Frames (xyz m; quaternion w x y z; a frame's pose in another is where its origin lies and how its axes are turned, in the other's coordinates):
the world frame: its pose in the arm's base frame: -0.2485 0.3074 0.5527 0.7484 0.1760 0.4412 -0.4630
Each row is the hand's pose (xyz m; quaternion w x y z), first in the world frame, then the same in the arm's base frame.
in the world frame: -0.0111 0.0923 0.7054 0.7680 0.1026 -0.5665 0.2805
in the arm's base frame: 0.1786 -0.1136 0.9356 0.9365 0.0734 -0.1820 -0.2906
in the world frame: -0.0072 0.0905 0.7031 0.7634 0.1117 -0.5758 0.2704
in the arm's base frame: 0.1766 -0.1151 0.9313 0.9309 0.0707 -0.1934 -0.3017
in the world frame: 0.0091 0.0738 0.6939 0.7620 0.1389 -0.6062 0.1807
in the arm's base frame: 0.1609 -0.1261 0.9153 0.8969 0.0371 -0.2136 -0.3855
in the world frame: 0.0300 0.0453 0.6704 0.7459 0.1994 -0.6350 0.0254
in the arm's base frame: 0.1288 -0.1361 0.8893 0.8150 -0.0023 -0.2429 -0.5261
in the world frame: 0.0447 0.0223 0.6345 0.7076 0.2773 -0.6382 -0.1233
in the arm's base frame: 0.0941 -0.1316 0.8609 0.7052 -0.0178 -0.2721 -0.6545
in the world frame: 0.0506 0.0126 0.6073 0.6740 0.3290 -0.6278 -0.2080
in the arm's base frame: 0.0734 -0.1214 0.8425 0.6272 -0.0176 -0.2882 -0.7234
